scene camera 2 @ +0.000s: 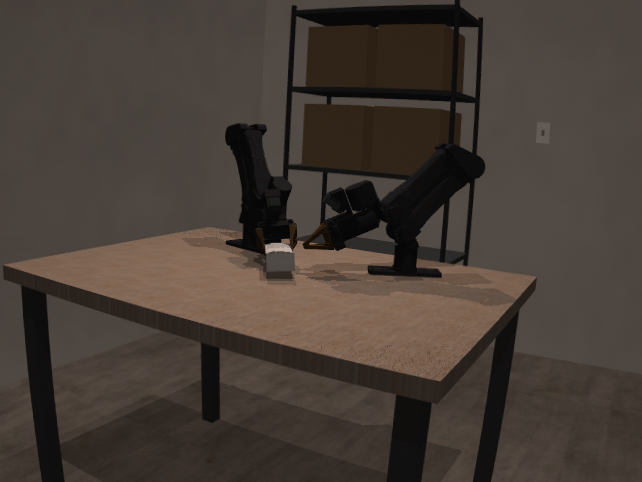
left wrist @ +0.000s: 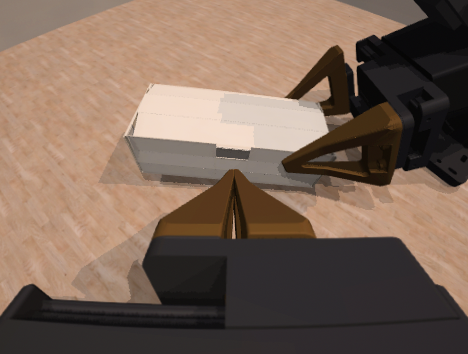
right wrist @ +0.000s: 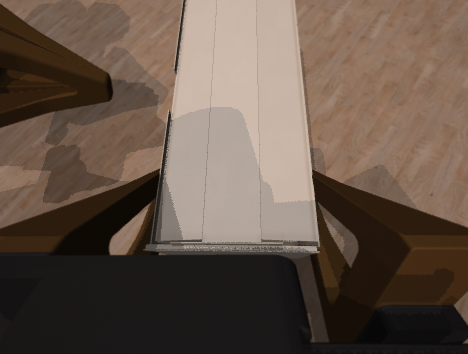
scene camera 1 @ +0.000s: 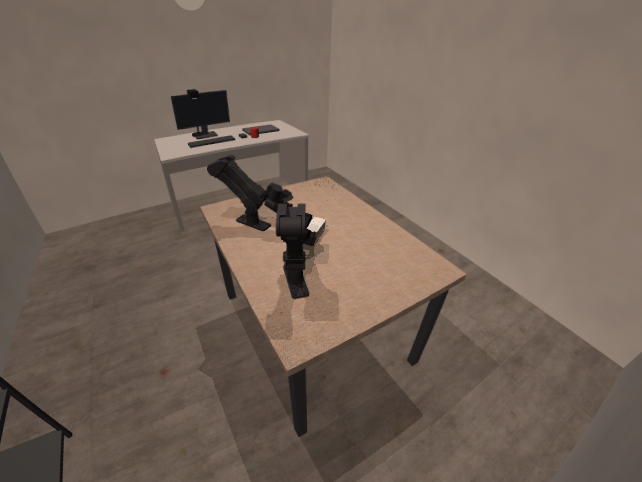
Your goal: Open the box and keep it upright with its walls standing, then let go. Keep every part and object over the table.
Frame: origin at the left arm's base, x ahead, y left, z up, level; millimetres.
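Seen in the pictures: left gripper, fingertip midpoint: (scene camera 2: 303, 246) (left wrist: 233, 177) (right wrist: 111, 88); right gripper, fingertip midpoint: (left wrist: 278, 138) (right wrist: 234, 177); left arm's base, link origin: (scene camera 2: 404, 273) (scene camera 1: 253, 223); right arm's base, link origin: (scene camera 2: 252, 247) (left wrist: 456, 135) (scene camera 1: 295, 280).
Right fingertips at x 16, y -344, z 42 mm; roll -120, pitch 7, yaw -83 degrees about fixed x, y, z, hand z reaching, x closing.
Pixels of each thing's top centre, then the offset from my right fingertips to it. "pt": a spot on its surface instead. Level surfaces: height alone.
- long white box, top centre: (right wrist: 228, 72) (left wrist: 234, 110) (scene camera 2: 279, 245) (scene camera 1: 312, 225) dx +43, dy +5, dz +30 mm
- dark notch, surface spot: (left wrist: 232, 152) pt dx +39, dy +35, dz +14 mm
- wooden table, surface height: dz -42 mm
A long white box (scene camera 1: 316, 224) (scene camera 2: 280, 260) (left wrist: 190, 120) (right wrist: 235, 75) is upright with its walls standing and its creased lid down. I cannot tell whether its underside touches the table. A dark notch (left wrist: 232, 152) shows midway along the long side facing my left gripper. My right gripper (scene camera 2: 278, 248) (left wrist: 278, 138) (right wrist: 234, 177) is shut across the box's near end in the right wrist view, one finger on each long side. My left gripper (scene camera 2: 304, 246) (left wrist: 233, 177) is shut and empty, its tips apart from the box, beside the notched side. The box's inside is hidden.
The wooden table (scene camera 1: 383, 259) (scene camera 2: 207, 300) carries both arm bases. The left arm's wrist and the right arm's wrist are close together around the box. A white desk (scene camera 1: 233, 146) with a monitor (scene camera 1: 201, 109) and a shelf rack (scene camera 2: 290, 103) with brown cartons stand off the table.
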